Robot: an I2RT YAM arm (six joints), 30 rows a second.
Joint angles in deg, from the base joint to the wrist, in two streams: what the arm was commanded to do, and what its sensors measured. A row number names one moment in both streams.
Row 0, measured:
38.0 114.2 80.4 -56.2 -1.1 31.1
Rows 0 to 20, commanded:
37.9 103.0 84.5 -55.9 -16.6 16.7
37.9 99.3 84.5 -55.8 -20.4 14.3
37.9 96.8 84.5 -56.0 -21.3 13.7
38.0 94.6 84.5 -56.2 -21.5 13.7
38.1 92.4 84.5 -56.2 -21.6 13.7
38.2 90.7 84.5 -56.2 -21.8 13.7
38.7 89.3 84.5 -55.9 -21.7 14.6
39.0 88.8 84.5 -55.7 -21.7 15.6
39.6 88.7 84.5 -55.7 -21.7 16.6
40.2 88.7 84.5 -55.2 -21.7 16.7
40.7 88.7 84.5 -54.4 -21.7 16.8
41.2 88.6 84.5 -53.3 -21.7 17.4
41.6 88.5 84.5 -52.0 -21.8 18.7
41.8 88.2 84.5 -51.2 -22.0 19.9
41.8 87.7 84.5 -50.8 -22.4 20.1
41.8 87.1 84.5 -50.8 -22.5 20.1
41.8 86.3 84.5 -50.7 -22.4 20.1
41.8 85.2 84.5 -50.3 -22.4 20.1
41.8 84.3 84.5 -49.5 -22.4 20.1
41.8 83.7 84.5 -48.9 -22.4 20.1
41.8 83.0 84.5 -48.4 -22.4 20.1
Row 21, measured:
41.6 86.2 83.8 -49.6 -21.1 19.5
